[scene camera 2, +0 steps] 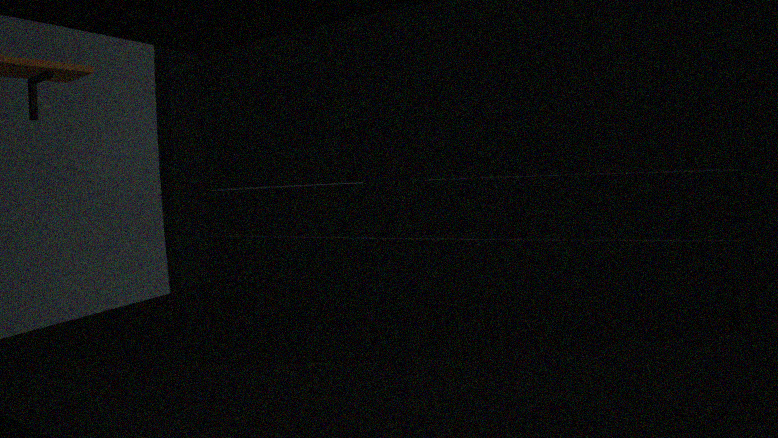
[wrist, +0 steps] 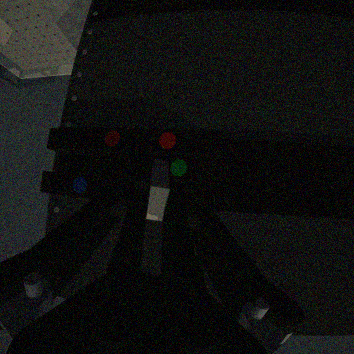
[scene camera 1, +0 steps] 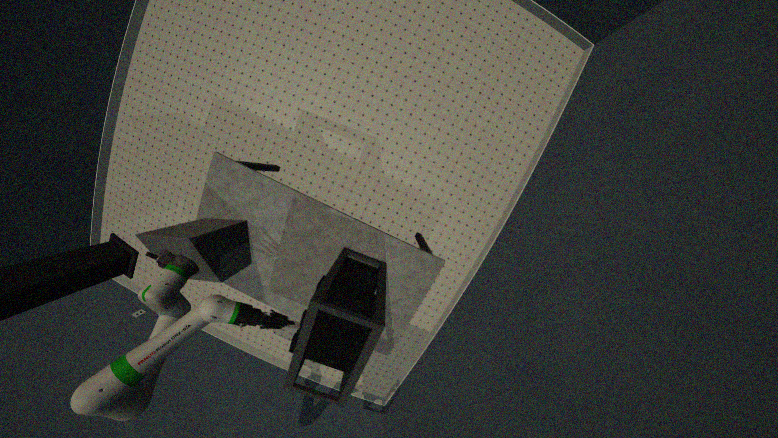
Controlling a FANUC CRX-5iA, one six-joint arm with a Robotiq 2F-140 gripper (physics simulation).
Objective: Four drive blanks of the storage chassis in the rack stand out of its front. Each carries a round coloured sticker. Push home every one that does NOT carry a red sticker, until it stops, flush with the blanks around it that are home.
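Places are measured from the arm's base along level axes (x ahead, y left, z up), in millimetres.
Where they show: gripper, fingertip midpoint: (wrist: 158,172) (scene camera 1: 299,325); arm's base, link origin: (scene camera 1: 185,263).
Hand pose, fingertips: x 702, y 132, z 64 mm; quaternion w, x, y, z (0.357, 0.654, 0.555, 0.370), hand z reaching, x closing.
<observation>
Things, the pixels of their top centre, and the offset from my fingertips. "spot": a spot on its surface instead. Level surfaces: height alone.
- dark rack, surface spot: (scene camera 1: 351,317) spot: dy +347, dx +140, dz +191 mm
- storage chassis, surface spot: (wrist: 260,175) spot: dy +120, dx +4, dz -8 mm
- green sticker, top centre: (wrist: 177,175) dy +22, dx -1, dz +2 mm
- blue sticker, top centre: (wrist: 78,192) dy -92, dx +12, dz +30 mm
- grey surface, surface height: dz -415 mm
My gripper (scene camera 1: 292,323) (wrist: 158,172) is shut and empty. In scene camera 1 its tips point at the left side of the dark rack (scene camera 1: 351,317), close to it. In the wrist view the fingertips lie over the very dark front of the storage chassis (wrist: 260,175). Two red stickers (wrist: 112,138) (wrist: 167,140) sit in an upper row. A green sticker (wrist: 178,167) is just right of the fingertips, and a blue sticker (wrist: 80,185) is lower left. The blanks' edges are lost in the dark. I cannot tell how far each stands out, or whether the tips touch one.
A grey box (scene camera 1: 220,250) stands left of the rack on a grey surface (scene camera 1: 326,228). A dark beam (scene camera 1: 59,277) comes in from the left, near the arm. A perforated beige surface (scene camera 1: 353,70) lies beyond. Scene camera 2 shows a wall shelf (scene camera 2: 48,69) and is mostly black.
</observation>
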